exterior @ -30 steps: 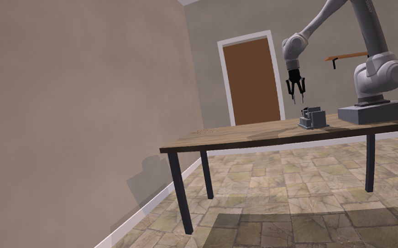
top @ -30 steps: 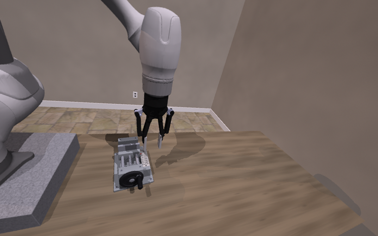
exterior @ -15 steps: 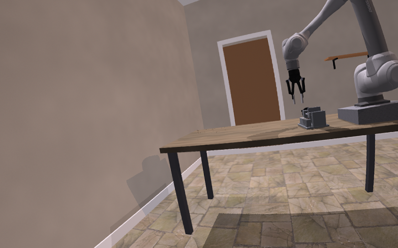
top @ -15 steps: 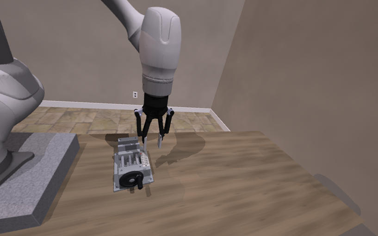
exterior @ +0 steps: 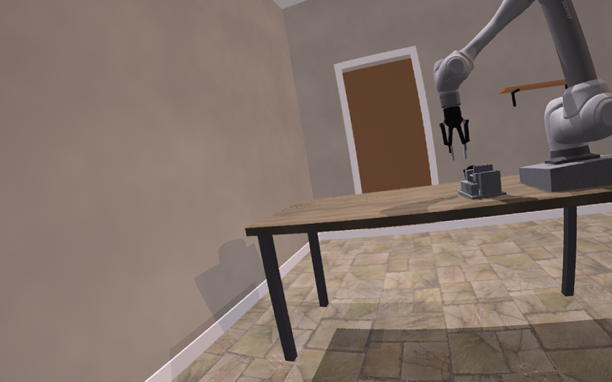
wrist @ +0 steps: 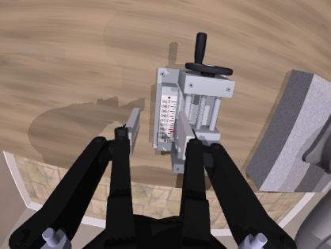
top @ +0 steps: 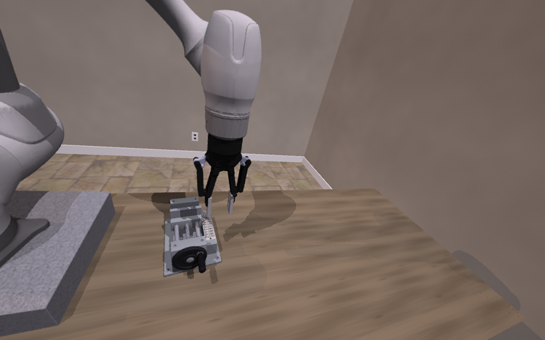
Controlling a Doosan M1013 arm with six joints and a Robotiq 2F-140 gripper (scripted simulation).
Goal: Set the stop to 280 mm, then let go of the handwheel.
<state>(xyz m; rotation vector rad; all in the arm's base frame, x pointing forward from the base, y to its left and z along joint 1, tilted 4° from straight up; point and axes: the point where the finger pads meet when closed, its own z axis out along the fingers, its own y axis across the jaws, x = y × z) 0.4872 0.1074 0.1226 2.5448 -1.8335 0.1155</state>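
My hand is 3 cm past the handwheel, 10 cm to the left of it and 10 cm above it.
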